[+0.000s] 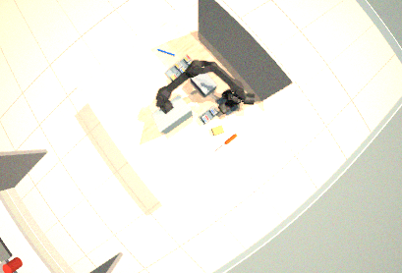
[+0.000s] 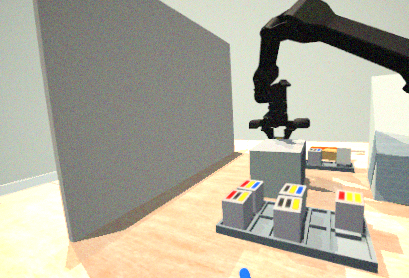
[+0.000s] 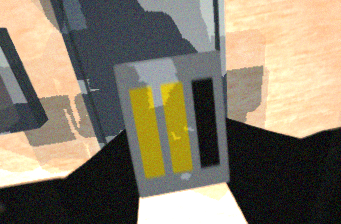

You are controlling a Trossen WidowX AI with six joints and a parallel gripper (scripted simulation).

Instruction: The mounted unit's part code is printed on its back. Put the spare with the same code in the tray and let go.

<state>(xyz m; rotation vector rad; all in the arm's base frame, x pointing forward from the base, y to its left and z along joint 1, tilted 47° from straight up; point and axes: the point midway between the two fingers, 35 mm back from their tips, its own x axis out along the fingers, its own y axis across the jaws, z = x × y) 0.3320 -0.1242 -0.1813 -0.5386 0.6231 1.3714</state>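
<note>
Now: the flat grey tray 2 cm to the left of my gripper tip and 4 cm below it. Also, from my gripper tip: small rack: 15 cm behind, 4 cm to the left, 3 cm below; yellow box: 17 cm behind, 7 cm to the right, 3 cm below; grey mounted unit: 4 cm behind, 24 cm to the left, 1 cm above.
</note>
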